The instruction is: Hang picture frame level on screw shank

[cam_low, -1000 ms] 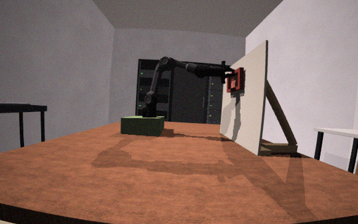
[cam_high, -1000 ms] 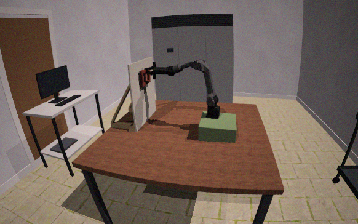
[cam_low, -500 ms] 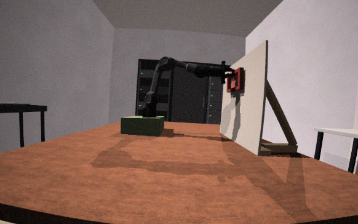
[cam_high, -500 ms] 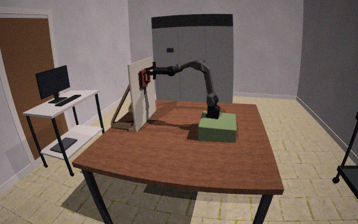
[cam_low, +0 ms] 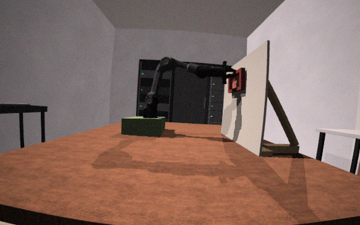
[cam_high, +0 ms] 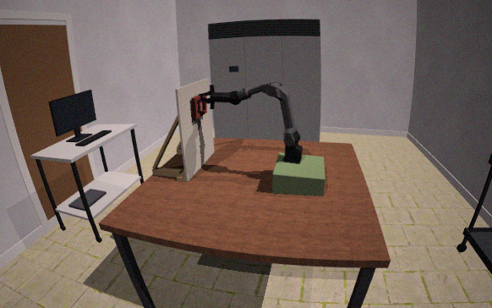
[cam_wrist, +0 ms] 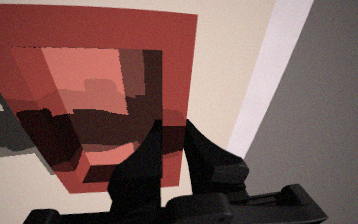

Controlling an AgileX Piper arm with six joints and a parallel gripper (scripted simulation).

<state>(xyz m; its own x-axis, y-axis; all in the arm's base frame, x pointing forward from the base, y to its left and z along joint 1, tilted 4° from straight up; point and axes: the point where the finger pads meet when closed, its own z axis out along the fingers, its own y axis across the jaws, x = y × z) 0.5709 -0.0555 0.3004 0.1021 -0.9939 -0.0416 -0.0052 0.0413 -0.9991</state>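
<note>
Right now the red picture frame is 50 mm below my hand, 10 mm to the left of it and 10 mm ahead of it. Also, from my hand: beige board (180 mm below, 30 mm ahead).
</note>
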